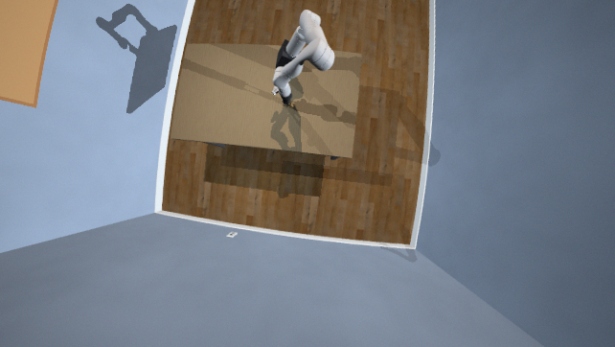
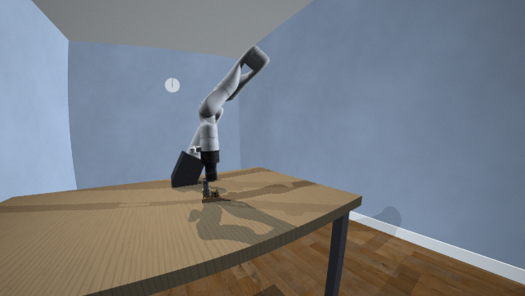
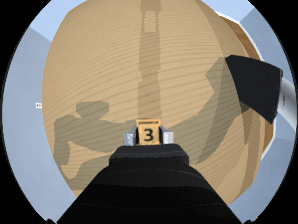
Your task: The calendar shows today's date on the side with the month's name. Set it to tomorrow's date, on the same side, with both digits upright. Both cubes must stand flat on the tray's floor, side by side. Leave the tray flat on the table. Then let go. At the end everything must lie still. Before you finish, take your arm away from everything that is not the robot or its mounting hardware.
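The wooden calendar tray lies 40 mm below my hand and 20 mm to the left of it.
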